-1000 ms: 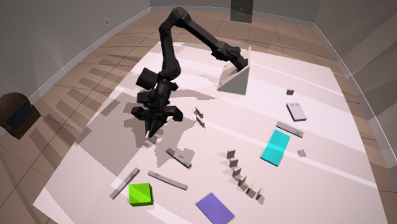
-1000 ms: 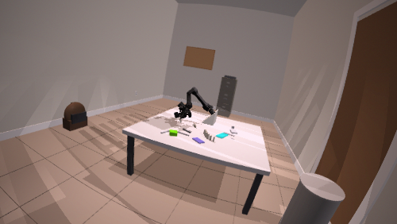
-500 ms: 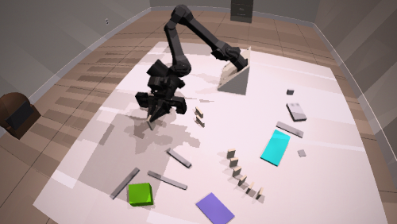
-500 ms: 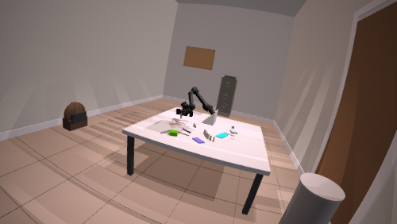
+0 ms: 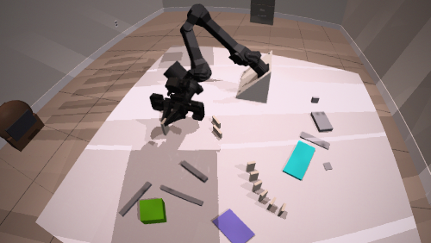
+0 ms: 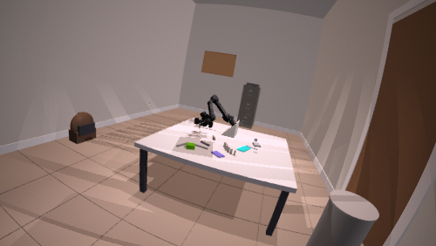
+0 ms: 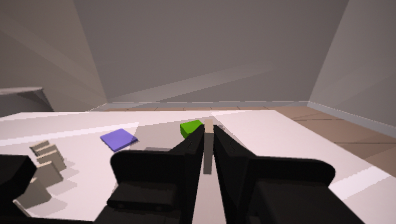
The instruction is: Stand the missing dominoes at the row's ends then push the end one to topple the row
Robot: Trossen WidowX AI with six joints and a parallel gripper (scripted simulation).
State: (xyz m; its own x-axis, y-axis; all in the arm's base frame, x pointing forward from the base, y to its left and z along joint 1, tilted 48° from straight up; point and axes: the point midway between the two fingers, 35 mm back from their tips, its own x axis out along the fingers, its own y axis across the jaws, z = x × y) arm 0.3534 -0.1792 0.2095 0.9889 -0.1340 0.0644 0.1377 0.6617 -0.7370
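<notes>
My gripper tip is 220 mm short of the green cube, 140 mm above it and 10 mm to the right of it. The rest, counted from my gripper tip: purple block (250 mm to the left, 220 mm ahead, 150 mm below); then cyan block (450 mm to the left, 150 mm below, 60 mm behind); then small grey piece (560 mm to the left, 160 mm below, 40 mm behind).
</notes>
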